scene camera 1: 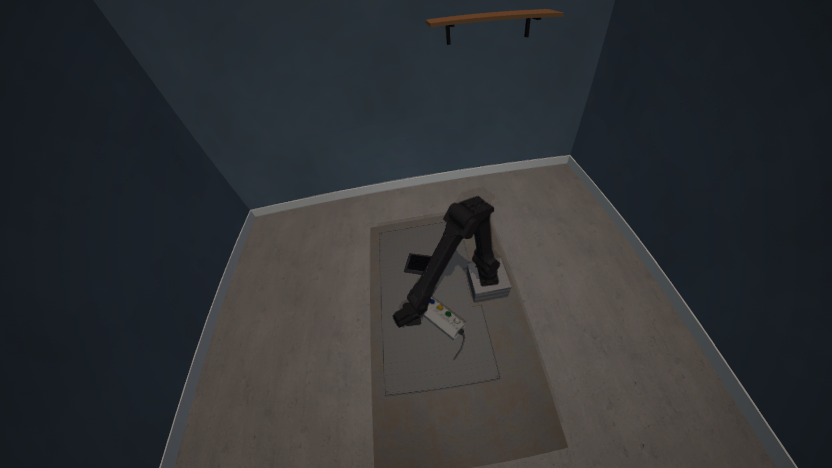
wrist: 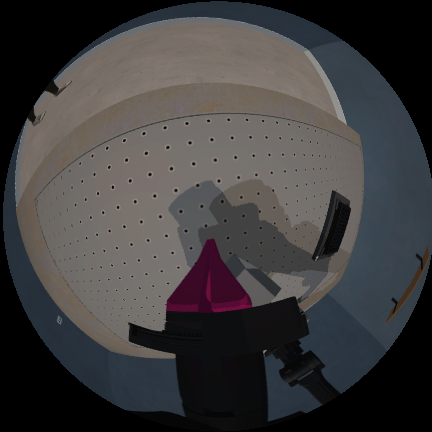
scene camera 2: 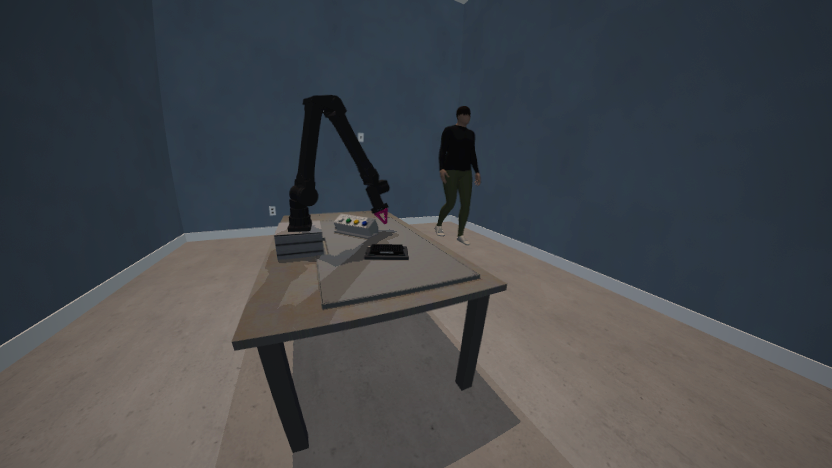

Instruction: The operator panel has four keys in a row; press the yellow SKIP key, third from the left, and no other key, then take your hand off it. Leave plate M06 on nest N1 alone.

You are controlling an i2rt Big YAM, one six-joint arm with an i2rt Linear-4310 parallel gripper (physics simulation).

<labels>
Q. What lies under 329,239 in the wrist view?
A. A black tray.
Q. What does my gripper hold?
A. Nothing.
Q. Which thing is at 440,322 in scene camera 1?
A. A white button box.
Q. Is my gripper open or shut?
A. Shut.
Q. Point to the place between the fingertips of my gripper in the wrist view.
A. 211,242
</labels>
